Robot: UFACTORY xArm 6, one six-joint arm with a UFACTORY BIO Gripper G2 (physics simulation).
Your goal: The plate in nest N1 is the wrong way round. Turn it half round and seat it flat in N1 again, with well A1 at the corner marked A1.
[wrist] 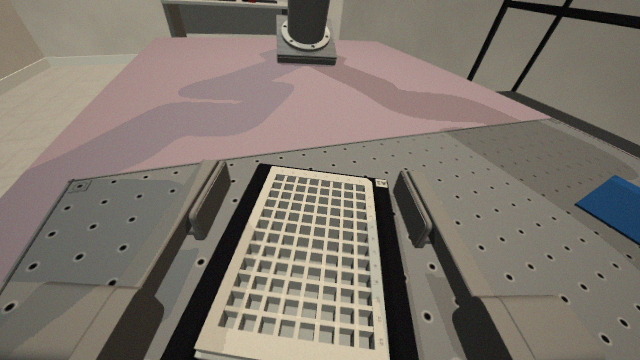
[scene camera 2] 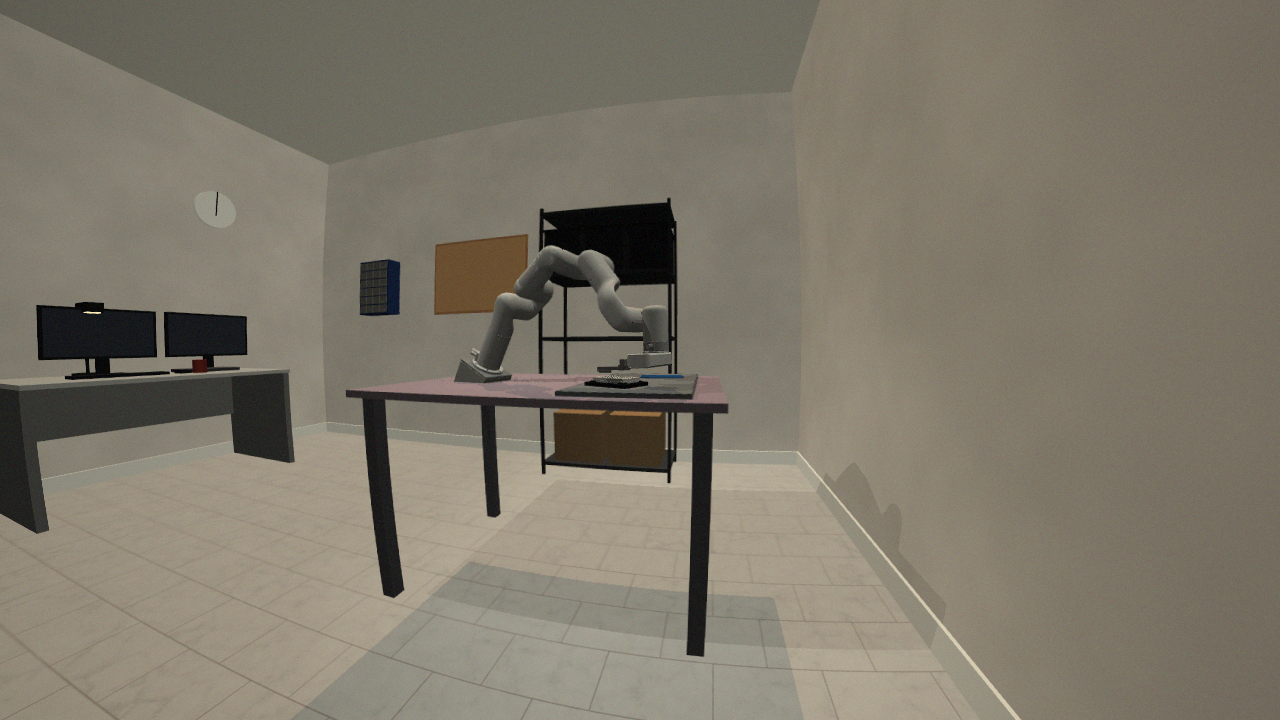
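Observation:
The cream plate (scene camera 2: pixel 615 378) (wrist: pixel 305 240) with square wells lies in the black nest N1 (wrist: pixel 392 250) and looks level. Its cut corner is at the far right in the wrist view, beside the nest's small white A1 label (wrist: pixel 381 183). Column numbers run along its right edge, with 12 at the near end. The plate's near end is cut off by the wrist view. My gripper (scene camera 2: pixel 614 368) (wrist: pixel 311 204) is open and empty above the plate, one finger to each side and apart from it.
The nest stands on a grey perforated board (scene camera 2: pixel 572 391) (wrist: pixel 525 250) on the pink table (scene camera 2: pixel 420 389) (wrist: pixel 350 115). A flat blue object (scene camera 2: pixel 662 376) (wrist: pixel 612 205) lies to the right in the wrist view. The arm's base (scene camera 2: pixel 478 368) (wrist: pixel 306 52) stands at the table's far end.

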